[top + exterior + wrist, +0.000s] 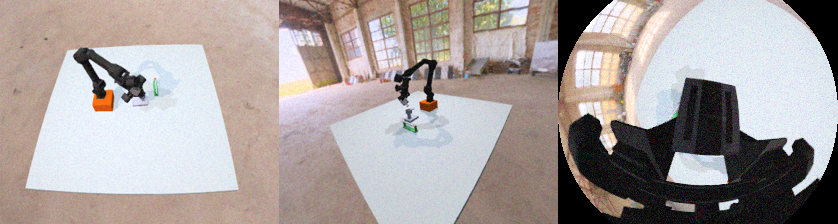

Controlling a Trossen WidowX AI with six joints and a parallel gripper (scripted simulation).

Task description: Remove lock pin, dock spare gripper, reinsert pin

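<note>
My gripper tip is now 18 cm to the right of the green bar, 14 cm above it and 8 cm short of it. Round my gripper tip: spare gripper (1 cm to the left, 1 cm behind); mount (11 cm below, 6 cm to the left, 1 cm behind).
</note>
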